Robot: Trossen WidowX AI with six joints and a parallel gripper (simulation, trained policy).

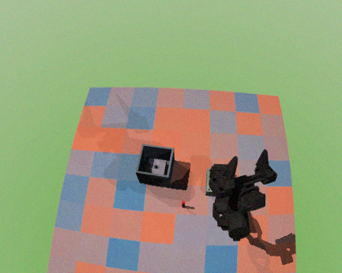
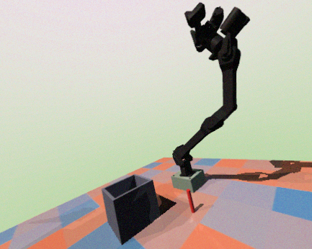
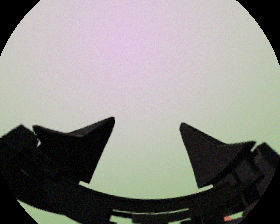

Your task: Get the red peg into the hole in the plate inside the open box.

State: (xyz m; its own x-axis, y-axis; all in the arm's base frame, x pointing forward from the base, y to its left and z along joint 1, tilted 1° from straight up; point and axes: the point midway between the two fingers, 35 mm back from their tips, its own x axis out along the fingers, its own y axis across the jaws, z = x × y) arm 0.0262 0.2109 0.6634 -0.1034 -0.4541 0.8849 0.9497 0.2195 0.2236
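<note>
Right now my gripper tip is 150 mm short of the red peg, 100 mm to the left of it and 720 mm above it. From my gripper tip the other things lie so: pale grey plate (270 mm ahead, 310 mm to the right, 710 mm below).
</note>
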